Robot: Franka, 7 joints.
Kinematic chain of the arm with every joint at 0, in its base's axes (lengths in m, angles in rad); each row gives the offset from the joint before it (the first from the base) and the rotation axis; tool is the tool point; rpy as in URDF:
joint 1: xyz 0 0 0.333 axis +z
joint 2: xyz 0 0 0 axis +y
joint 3: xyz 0 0 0.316 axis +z
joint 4: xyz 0.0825 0 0 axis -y
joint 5: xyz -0.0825 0 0.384 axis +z
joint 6: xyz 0 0 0 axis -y
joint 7: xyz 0.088 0 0 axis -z
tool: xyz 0 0 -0.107 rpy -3.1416 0 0
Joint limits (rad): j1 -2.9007..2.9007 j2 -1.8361..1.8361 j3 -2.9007..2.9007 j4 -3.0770..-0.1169 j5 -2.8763..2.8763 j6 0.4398..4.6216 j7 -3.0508..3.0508
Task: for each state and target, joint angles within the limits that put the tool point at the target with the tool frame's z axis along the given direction. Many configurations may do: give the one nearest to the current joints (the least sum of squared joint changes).
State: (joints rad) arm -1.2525 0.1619 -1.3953 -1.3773 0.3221 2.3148 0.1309
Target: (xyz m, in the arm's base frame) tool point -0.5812 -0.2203 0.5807 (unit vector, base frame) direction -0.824 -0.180 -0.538
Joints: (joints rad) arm -1.4563 0.2844 -1.3973 -1.9113 0.4471 2.9464 0.1309
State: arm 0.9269 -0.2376 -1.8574 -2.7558 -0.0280 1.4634 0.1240
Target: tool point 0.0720 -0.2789 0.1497 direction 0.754 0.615 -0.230
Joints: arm 0.5580 -0.4325 -2.2202 -2.7102 0.6156 1.8957 0.1240
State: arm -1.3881 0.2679 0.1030 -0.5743 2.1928 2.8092 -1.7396
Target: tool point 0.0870 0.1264 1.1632 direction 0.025 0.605 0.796
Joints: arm -0.8624 -0.4823 0.3947 -0.7597 2.5054 2.4259 -1.7396
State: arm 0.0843 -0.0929 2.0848 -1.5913 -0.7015 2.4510 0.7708
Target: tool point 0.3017 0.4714 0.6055 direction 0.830 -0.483 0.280
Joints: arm -0.5841 -0.6424 1.4257 -1.8766 -1.2777 1.8609 0.7708
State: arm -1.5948 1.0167 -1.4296 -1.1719 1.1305 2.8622 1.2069
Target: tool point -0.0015 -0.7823 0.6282 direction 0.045 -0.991 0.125
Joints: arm -1.3479 1.1615 -0.9542 -0.3134 1.6100 3.0190 1.2069
